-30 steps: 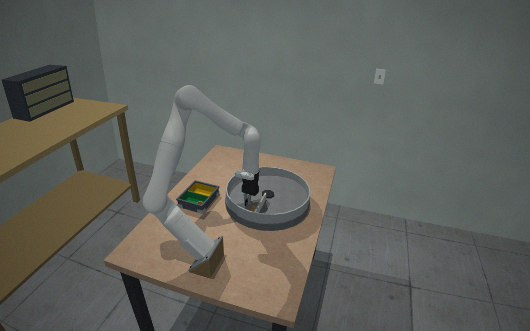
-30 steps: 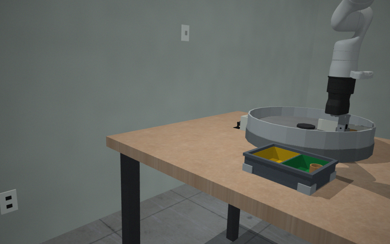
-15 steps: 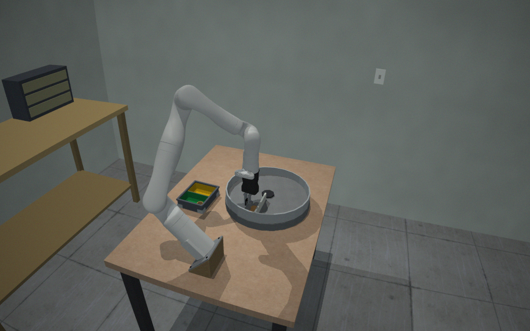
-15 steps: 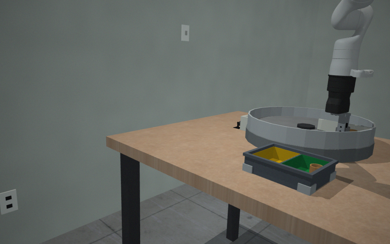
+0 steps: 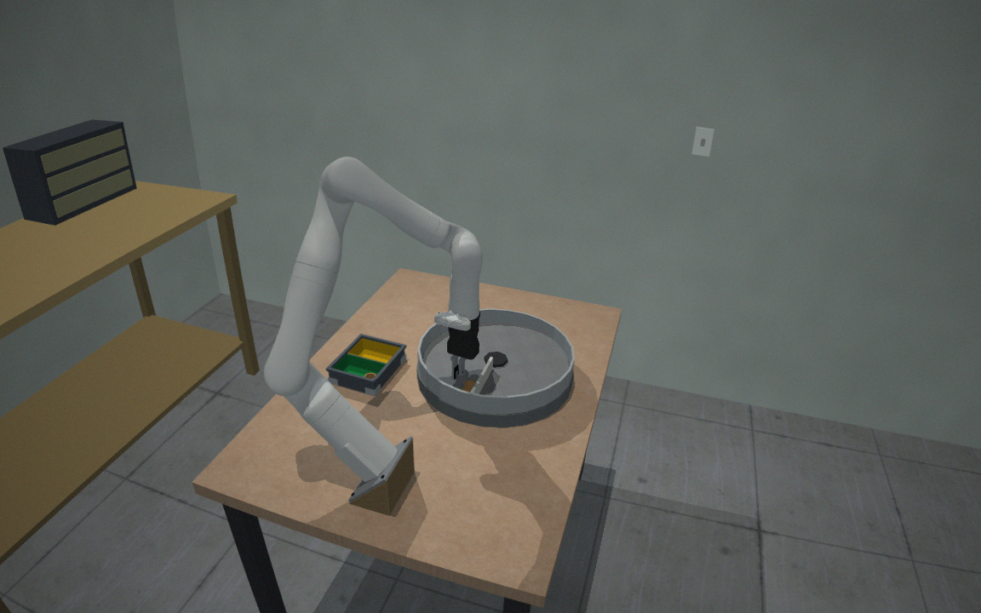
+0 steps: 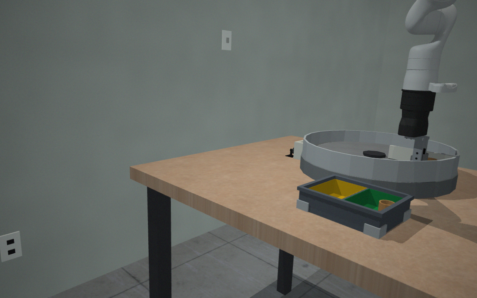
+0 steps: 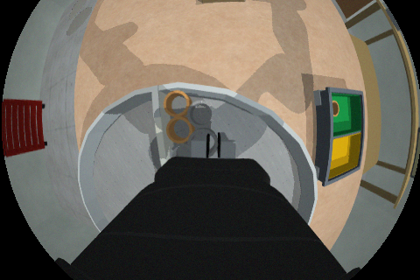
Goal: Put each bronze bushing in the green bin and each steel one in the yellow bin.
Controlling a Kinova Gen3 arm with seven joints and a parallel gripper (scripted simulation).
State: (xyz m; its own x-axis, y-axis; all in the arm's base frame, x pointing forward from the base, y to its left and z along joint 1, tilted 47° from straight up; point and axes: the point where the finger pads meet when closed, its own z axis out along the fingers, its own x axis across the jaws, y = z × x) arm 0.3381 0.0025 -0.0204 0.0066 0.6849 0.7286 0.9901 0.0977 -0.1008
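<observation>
Now: the bin tray 280 mm to the left of my hand and 70 mm below it. Also, from my hand: grey turntable (140 mm ahead, 40 mm to the right, 40 mm below).
</observation>
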